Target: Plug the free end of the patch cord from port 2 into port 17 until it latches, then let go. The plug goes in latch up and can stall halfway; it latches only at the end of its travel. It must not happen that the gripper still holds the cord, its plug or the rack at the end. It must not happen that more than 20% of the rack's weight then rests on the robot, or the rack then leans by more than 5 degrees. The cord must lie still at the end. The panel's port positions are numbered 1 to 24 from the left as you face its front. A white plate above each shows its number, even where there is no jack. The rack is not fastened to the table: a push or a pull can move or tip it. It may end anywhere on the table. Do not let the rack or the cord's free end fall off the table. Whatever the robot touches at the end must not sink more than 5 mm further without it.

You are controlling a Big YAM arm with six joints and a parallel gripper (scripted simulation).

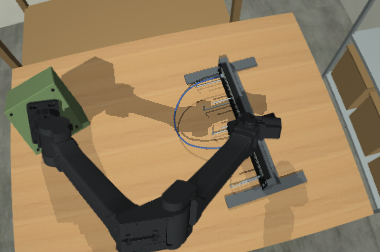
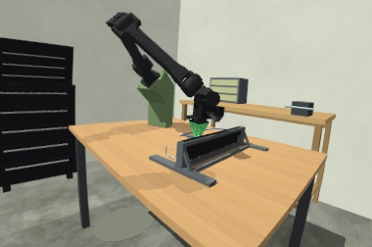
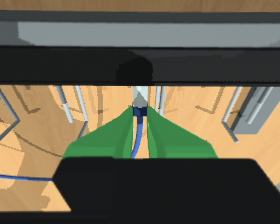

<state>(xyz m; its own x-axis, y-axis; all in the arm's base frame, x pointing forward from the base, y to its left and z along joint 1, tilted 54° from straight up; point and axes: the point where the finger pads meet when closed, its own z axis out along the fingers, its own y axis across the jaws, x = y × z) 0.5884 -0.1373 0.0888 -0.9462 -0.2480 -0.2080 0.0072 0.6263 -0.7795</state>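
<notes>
My gripper is now 20 mm short of the plug.
</notes>
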